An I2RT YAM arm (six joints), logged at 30 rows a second.
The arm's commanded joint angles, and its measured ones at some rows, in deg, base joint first. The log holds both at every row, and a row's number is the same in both.
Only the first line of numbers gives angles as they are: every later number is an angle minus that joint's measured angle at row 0.
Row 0, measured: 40.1, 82.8, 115.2, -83.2, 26.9, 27.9
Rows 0 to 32, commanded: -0.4, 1.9, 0.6, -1.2, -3.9, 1.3; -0.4, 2.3, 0.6, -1.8, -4.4, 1.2; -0.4, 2.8, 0.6, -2.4, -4.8, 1.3; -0.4, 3.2, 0.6, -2.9, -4.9, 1.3; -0.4, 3.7, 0.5, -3.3, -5.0, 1.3; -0.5, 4.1, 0.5, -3.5, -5.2, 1.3; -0.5, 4.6, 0.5, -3.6, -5.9, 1.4; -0.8, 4.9, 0.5, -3.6, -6.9, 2.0; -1.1, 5.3, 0.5, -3.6, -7.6, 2.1; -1.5, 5.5, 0.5, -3.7, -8.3, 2.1; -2.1, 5.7, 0.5, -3.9, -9.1, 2.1; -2.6, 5.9, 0.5, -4.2, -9.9, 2.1; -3.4, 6.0, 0.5, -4.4, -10.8, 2.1; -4.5, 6.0, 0.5, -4.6, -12.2, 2.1; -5.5, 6.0, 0.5, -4.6, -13.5, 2.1; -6.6, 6.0, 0.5, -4.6, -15.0, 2.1; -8.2, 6.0, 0.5, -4.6, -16.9, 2.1; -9.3, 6.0, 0.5, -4.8, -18.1, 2.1; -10.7, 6.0, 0.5, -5.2, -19.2, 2.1; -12.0, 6.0, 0.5, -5.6, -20.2, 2.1; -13.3, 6.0, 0.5, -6.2, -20.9, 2.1; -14.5, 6.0, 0.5, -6.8, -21.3, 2.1; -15.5, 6.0, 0.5, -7.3, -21.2, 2.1; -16.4, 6.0, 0.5, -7.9, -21.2, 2.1; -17.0, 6.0, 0.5, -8.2, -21.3, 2.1; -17.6, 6.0, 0.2, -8.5, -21.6, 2.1; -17.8, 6.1, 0.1, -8.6, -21.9, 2.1; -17.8, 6.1, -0.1, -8.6, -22.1, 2.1; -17.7, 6.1, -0.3, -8.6, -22.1, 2.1; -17.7, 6.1, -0.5, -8.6, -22.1, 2.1; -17.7, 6.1, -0.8, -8.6, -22.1, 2.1; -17.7, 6.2, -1.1, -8.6, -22.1, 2.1; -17.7, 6.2, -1.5, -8.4, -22.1, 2.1
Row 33, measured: -17.6, 6.0, -0.5, -8.5, -21.3, 2.1
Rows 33 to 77, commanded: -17.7, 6.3, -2.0, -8.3, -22.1, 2.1; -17.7, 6.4, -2.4, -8.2, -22.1, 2.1; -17.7, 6.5, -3.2, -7.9, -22.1, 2.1; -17.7, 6.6, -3.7, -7.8, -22.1, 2.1; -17.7, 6.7, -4.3, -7.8, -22.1, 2.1; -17.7, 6.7, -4.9, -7.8, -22.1, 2.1; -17.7, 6.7, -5.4, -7.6, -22.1, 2.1; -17.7, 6.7, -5.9, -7.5, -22.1, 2.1; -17.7, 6.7, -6.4, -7.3, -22.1, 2.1; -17.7, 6.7, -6.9, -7.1, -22.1, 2.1; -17.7, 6.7, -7.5, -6.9, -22.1, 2.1; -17.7, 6.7, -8.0, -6.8, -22.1, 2.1; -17.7, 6.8, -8.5, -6.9, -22.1, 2.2; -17.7, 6.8, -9.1, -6.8, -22.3, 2.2; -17.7, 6.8, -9.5, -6.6, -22.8, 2.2; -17.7, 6.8, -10.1, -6.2, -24.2, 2.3; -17.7, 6.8, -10.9, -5.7, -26.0, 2.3; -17.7, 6.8, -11.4, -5.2, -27.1, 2.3; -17.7, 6.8, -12.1, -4.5, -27.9, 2.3; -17.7, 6.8, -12.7, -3.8, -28.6, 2.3; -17.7, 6.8, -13.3, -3.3, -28.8, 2.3; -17.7, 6.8, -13.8, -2.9, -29.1, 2.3; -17.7, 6.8, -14.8, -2.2, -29.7, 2.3; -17.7, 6.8, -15.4, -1.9, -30.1, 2.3; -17.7, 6.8, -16.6, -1.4, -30.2, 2.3; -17.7, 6.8, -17.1, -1.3, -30.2, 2.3; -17.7, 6.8, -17.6, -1.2, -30.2, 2.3; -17.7, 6.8, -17.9, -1.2, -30.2, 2.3; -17.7, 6.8, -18.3, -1.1, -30.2, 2.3; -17.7, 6.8, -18.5, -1.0, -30.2, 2.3; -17.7, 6.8, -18.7, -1.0, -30.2, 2.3; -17.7, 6.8, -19.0, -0.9, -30.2, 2.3; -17.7, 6.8, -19.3, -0.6, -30.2, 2.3; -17.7, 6.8, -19.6, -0.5, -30.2, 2.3; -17.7, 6.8, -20.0, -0.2, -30.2, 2.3; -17.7, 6.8, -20.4, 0.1, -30.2, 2.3; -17.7, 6.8, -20.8, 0.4, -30.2, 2.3; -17.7, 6.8, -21.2, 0.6, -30.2, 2.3; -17.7, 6.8, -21.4, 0.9, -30.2, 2.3; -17.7, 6.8, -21.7, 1.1, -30.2, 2.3; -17.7, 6.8, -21.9, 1.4, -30.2, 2.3; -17.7, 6.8, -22.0, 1.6, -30.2, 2.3; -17.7, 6.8, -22.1, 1.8, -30.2, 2.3; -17.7, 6.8, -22.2, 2.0, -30.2, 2.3; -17.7, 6.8, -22.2, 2.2, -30.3, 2.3
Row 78, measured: -17.6, 6.8, -21.9, 1.5, -29.9, 2.1
